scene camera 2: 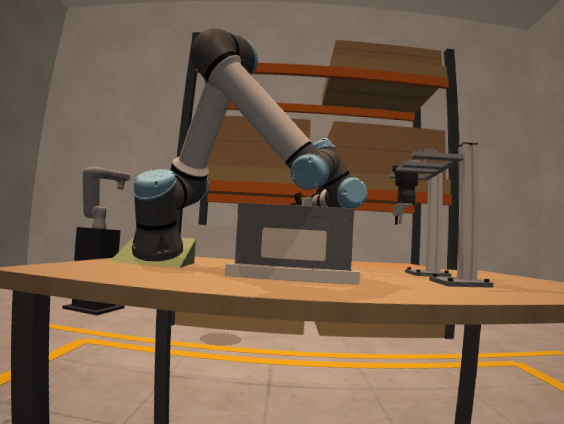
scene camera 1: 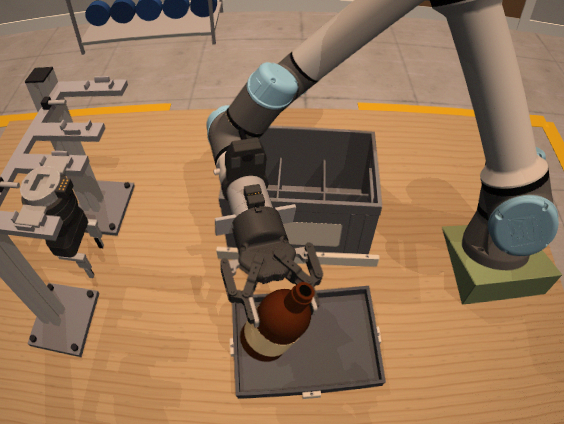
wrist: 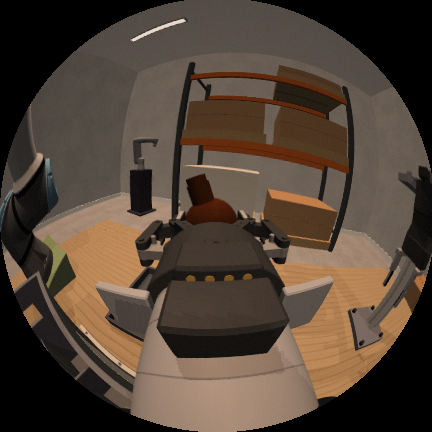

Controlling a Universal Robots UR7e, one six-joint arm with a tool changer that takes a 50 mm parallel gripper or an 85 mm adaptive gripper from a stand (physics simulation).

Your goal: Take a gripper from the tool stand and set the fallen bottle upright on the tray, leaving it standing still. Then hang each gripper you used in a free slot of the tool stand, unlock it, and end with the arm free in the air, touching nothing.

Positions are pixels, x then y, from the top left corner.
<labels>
A brown bottle (scene camera 1: 285, 314): 62 cm from the lens. A parallel gripper (scene camera 1: 46, 189) is 65 cm from the lens.
</labels>
